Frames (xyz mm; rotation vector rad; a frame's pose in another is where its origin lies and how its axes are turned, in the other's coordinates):
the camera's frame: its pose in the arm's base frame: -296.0 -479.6 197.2 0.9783 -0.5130 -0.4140
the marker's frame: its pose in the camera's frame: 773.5 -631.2 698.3 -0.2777 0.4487 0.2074
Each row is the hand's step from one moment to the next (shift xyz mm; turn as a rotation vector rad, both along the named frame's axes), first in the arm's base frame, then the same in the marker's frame.
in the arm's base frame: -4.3 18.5 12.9 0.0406 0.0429 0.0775
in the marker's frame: -4.9 22.4 -1.6 0.0436 0.0837 0.0242
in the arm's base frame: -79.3 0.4 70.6 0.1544 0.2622 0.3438
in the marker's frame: -71.0 45.3 64.7 0.1599 0.4254 0.0650
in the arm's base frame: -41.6 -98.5 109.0 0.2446 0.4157 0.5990
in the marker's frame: -18.8 -3.8 151.5 0.2590 0.7098 0.1435
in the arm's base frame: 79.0 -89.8 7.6 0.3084 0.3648 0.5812
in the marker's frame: 88.8 -61.8 51.6 0.3258 0.6606 0.1533
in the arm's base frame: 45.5 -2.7 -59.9 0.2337 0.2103 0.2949
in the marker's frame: 39.0 -40.6 -50.0 0.2388 0.3554 0.0498
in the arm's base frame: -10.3 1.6 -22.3 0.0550 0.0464 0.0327
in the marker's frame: -12.7 -13.5 -16.2 0.0527 0.0573 -0.0138
